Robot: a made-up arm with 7 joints.
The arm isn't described. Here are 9 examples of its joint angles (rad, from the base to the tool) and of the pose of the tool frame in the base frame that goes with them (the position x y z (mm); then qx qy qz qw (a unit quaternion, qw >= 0)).
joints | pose
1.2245 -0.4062 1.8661 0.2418 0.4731 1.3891 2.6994 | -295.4 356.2 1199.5 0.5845 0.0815 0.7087 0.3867
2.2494 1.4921 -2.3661 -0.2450 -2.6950 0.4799 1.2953 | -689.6 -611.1 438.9 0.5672 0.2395 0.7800 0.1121
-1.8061 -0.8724 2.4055 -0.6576 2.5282 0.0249 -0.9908 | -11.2 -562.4 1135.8 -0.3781 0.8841 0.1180 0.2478
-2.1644 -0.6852 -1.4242 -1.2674 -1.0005 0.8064 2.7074 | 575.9 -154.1 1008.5 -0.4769 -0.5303 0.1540 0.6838
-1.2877 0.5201 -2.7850 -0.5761 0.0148 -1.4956 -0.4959 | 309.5 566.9 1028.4 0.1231 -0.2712 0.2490 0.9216
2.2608 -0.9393 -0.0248 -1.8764 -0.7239 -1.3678 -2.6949 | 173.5 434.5 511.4 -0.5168 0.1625 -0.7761 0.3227
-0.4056 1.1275 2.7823 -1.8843 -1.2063 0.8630 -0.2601 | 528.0 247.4 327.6 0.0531 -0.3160 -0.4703 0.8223
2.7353 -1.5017 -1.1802 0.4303 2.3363 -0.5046 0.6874 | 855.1 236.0 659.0 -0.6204 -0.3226 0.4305 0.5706
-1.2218 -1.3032 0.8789 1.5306 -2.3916 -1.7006 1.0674 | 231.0 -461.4 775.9 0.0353 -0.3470 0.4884 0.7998
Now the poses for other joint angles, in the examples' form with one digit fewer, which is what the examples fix.
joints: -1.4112 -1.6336 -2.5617 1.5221 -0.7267 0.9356 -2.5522
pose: -245 -394 108 0.257 0.214 -0.804 0.491
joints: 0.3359 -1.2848 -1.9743 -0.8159 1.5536 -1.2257 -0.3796
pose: -768 4 769 -0.346 -0.211 -0.912 0.069
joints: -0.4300 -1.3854 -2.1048 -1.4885 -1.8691 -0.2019 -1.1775
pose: -257 -494 842 -0.912 -0.077 0.129 0.383
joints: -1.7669 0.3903 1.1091 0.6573 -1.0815 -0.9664 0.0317
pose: 187 476 1246 -0.759 -0.601 0.089 0.233
